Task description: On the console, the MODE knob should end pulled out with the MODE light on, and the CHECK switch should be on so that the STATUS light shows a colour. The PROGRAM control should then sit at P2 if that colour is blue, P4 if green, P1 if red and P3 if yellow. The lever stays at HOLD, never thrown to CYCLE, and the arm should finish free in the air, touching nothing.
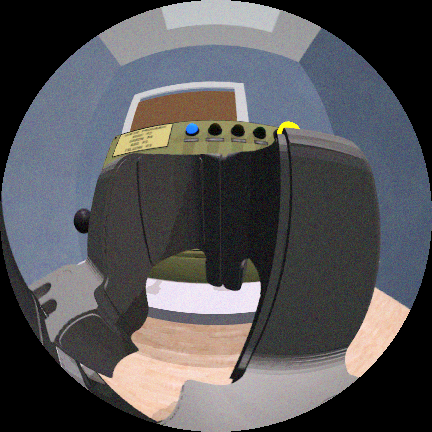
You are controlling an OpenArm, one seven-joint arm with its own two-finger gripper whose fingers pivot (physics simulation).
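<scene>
My gripper [232,223] is shut, its two dark fingers together in front of the olive console [180,270] and hiding most of its face. The PROGRAM control, the MODE knob and the CHECK switch do not show behind the fingers. A small round lamp [192,129] at the top of the console glows blue, with three dark lamps to its right. A larger lamp [288,125] glows yellow at the upper right, partly hidden by the right finger. The lamp labels are not legible. Whether the fingers touch the console cannot be told.
A black ball knob [82,220] sticks out at the left, past the left finger. A yellow card [142,140] with blurred print is on the console's upper left. A white-framed brown panel [187,107] is on the blue wall behind. A wooden surface [195,340] lies below.
</scene>
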